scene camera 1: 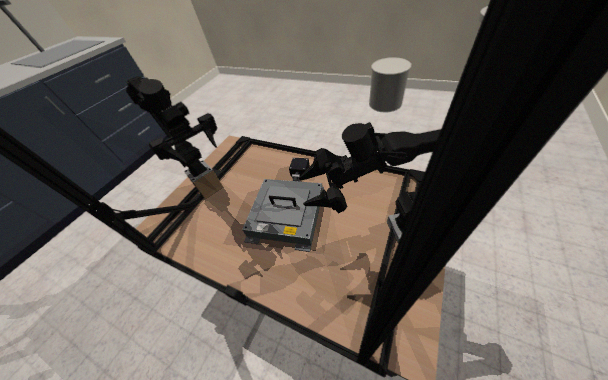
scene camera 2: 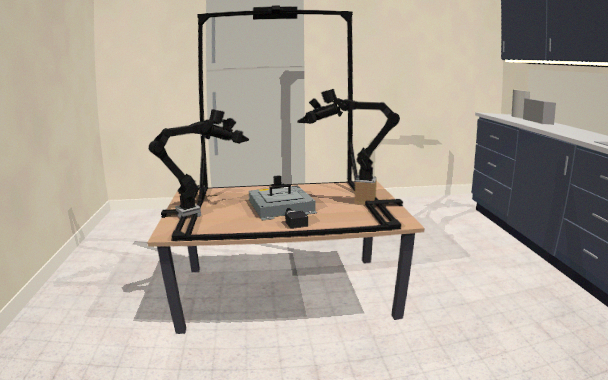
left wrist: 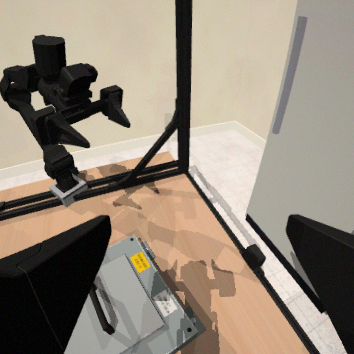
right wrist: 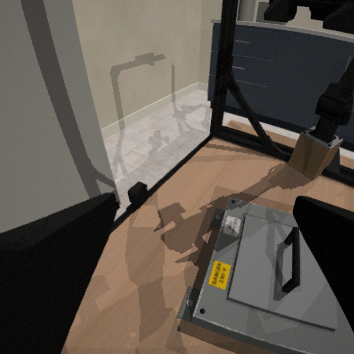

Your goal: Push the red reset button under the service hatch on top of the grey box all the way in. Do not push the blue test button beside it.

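Note:
The grey box [scene camera 1: 280,239] [scene camera 2: 282,208] [left wrist: 187,322] [right wrist: 212,315] stands on the table. Its service hatch [scene camera 1: 285,216] [scene camera 2: 300,194] [left wrist: 137,305] [right wrist: 260,272] lies flat and closed on top, with an upright black handle [scene camera 1: 283,199] [scene camera 2: 280,185] [left wrist: 101,311] [right wrist: 296,260]. The red and blue buttons do not show. My left gripper [scene camera 1: 194,152] [scene camera 2: 299,121] [left wrist: 199,223] is open and empty, high above the table, to the box's left in scene camera 1. My right gripper [scene camera 1: 303,191] [scene camera 2: 247,139] [right wrist: 206,203] is open and empty, in the air above the box's level; it also appears in the left wrist view [left wrist: 109,136].
A small black block [scene camera 1: 299,165] [scene camera 2: 297,219] sits beside the box at a short stem. A yellow danger label [scene camera 1: 290,230] [left wrist: 140,261] [right wrist: 219,274] is on the box top. Black frame rails run along the table edges, with tall posts [scene camera 2: 201,100] [left wrist: 183,90] at the sides.

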